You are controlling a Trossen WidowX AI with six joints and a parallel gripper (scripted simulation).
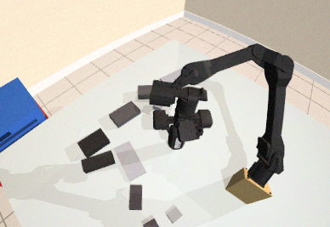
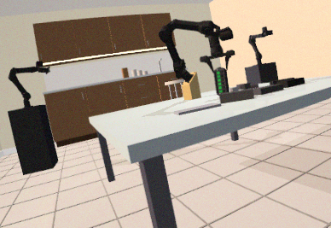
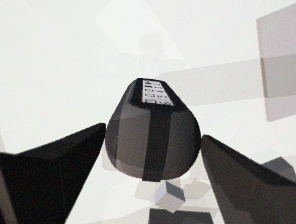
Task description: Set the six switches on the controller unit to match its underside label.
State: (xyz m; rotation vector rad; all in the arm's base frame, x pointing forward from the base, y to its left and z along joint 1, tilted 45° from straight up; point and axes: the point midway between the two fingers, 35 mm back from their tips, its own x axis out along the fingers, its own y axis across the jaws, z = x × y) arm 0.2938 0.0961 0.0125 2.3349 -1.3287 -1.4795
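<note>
My gripper tip is 19 cm to the right of the pale block, 19 cm past it and 12 cm above it. From my gripper tip the other things lie so: pale plate: 18 cm to the left, 13 cm below, 8 cm ahead.
</note>
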